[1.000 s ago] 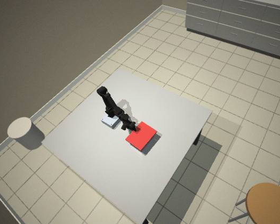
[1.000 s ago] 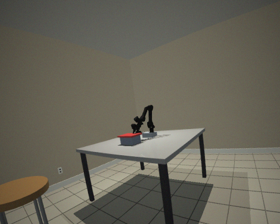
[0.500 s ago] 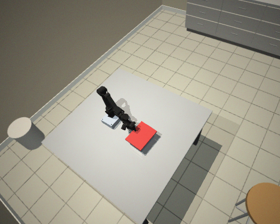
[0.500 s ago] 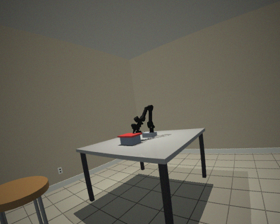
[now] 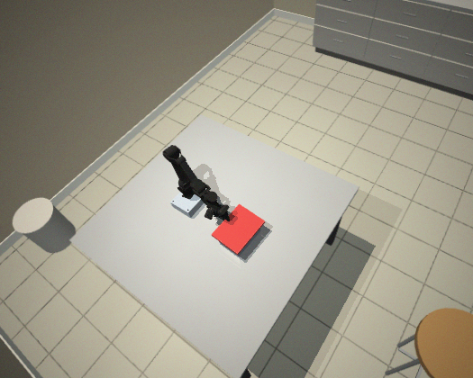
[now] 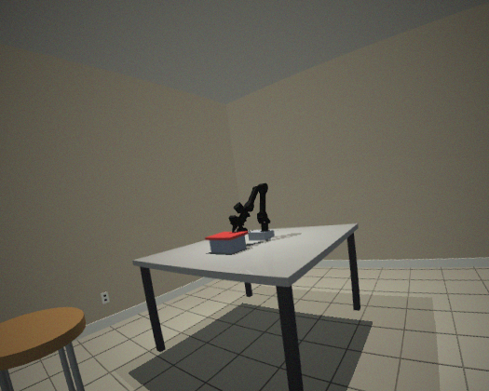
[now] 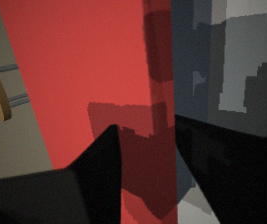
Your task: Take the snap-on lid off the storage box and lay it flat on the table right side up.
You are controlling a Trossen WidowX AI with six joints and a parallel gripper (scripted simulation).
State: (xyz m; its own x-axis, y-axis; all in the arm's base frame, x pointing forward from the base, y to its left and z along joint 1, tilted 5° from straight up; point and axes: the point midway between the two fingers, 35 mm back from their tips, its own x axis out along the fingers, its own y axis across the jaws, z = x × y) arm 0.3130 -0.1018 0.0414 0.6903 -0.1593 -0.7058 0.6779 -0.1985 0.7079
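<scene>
Now: gripper tip 70 mm short of the red lid and 20 mm to the left of it. From my gripper tip the other things lie so: storage box 70 mm ahead, 20 mm to the right, 50 mm below.
</scene>
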